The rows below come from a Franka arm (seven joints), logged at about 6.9 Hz.
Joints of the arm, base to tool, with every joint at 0 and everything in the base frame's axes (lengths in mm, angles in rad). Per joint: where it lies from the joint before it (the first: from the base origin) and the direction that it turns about. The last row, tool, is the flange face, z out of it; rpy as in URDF.
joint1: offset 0 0 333 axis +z
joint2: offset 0 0 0 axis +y
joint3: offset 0 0 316 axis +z
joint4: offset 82.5 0 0 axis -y
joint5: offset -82.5 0 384 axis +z
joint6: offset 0 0 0 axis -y
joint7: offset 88 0 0 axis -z
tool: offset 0 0 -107 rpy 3.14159 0 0
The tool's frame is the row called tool.
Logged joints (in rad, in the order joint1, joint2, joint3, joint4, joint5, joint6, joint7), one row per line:
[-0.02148 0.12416 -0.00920 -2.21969 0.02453 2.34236 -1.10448]
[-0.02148 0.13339 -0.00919 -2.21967 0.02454 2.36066 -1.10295]
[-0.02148 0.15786 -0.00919 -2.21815 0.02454 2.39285 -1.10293]
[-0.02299 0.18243 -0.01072 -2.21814 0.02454 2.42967 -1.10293]
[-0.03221 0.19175 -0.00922 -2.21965 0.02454 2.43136 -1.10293]
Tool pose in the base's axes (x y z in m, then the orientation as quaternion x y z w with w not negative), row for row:
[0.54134 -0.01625 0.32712 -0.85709 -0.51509 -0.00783 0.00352]
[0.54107 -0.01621 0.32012 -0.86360 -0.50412 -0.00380 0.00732]
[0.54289 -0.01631 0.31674 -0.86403 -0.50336 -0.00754 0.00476]
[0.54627 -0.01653 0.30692 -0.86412 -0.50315 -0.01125 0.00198]
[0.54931 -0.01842 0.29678 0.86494 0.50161 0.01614 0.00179]
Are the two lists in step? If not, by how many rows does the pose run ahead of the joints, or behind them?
The pose runs 1 row behind the joints: the pose in row i belongs to the joints in row i - 1.
